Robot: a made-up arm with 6 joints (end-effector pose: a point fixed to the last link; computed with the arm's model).
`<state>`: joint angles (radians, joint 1 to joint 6).
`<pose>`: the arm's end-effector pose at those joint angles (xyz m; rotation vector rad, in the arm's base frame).
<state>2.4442 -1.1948 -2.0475 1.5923 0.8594 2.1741</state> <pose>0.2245 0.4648 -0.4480 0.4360 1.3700 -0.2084</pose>
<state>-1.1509 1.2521 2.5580 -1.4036 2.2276 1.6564</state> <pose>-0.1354 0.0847 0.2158 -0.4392 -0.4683 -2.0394</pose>
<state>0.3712 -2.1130 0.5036 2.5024 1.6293 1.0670</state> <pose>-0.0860 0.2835 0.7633 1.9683 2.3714 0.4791</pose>
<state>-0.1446 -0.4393 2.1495 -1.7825 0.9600 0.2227</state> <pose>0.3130 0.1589 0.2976 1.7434 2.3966 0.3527</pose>
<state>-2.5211 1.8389 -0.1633 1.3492 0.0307 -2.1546</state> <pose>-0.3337 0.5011 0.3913 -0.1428 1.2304 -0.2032</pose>
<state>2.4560 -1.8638 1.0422 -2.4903 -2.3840 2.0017</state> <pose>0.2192 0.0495 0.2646 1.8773 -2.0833 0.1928</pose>
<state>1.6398 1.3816 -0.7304 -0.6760 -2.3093 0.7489</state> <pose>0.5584 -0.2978 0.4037 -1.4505 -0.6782 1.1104</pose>
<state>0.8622 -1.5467 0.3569 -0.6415 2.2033 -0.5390</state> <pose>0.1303 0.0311 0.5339 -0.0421 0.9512 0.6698</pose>
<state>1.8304 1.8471 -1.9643 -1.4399 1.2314 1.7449</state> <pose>0.1085 0.0432 0.1693 1.6093 1.4669 0.2446</pose>
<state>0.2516 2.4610 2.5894 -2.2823 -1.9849 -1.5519</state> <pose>0.0650 0.4162 0.3265 0.8681 2.6912 -0.9025</pose>
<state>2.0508 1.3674 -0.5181 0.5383 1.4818 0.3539</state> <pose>0.2613 -0.1027 0.5625 0.8283 -1.7116 1.6626</pose>
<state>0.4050 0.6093 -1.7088 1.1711 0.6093 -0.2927</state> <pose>0.6385 -0.0903 0.1578 -1.6690 2.4510 0.7112</pose>
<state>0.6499 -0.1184 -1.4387 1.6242 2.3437 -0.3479</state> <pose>0.6378 0.3135 0.1660 1.2133 -1.7139 1.3445</pose>
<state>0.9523 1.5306 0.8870 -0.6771 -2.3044 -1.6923</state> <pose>-0.4041 -0.6081 0.1440 -1.7616 0.9043 0.7536</pose>
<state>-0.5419 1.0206 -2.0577 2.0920 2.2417 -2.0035</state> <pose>0.2101 0.5756 -0.1587 0.6882 -1.8719 0.9482</pose>
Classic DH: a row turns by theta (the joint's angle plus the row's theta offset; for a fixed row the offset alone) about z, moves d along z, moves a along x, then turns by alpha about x. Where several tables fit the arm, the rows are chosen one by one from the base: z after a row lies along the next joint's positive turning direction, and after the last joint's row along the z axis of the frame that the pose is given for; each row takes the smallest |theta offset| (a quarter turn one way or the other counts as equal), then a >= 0, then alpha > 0; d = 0 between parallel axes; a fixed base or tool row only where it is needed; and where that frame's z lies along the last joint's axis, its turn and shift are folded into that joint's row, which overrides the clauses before.
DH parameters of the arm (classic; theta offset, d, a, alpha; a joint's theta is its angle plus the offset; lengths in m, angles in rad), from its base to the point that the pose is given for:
base (fixed): -1.5708 0.177 0 1.5708
joint 1: 1.5708 -0.13 0.038 -1.5708
joint 2: 0 0.061 -0.108 -1.5708
joint 3: 1.5708 0.353 0.146 1.5708
joint 4: 1.5708 -0.012 0.103 -1.5708
joint 5: 0 -0.273 -0.089 -1.5708
joint 6: -1.0946 0 0.1069 3.1416
tool (fixed): -1.0946 -0.253 0 0

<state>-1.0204 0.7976 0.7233 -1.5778 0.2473 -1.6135</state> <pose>0.0246 0.3084 0.2193 1.8852 0.9035 0.0435</pose>
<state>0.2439 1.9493 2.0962 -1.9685 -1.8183 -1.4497</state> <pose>-0.2568 0.4134 0.2662 0.0884 2.2674 -0.5186</pose>
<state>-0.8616 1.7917 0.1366 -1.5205 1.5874 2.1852</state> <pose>0.0581 -0.0311 0.2583 2.2462 -0.9468 0.1356</pose>
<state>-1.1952 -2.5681 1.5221 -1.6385 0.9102 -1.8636</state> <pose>0.0457 -0.0816 0.2943 -0.5420 2.3177 -1.5249</pose>
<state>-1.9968 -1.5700 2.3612 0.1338 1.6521 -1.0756</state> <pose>0.5944 -0.3359 0.2410 0.5076 2.5970 -1.6450</pose>
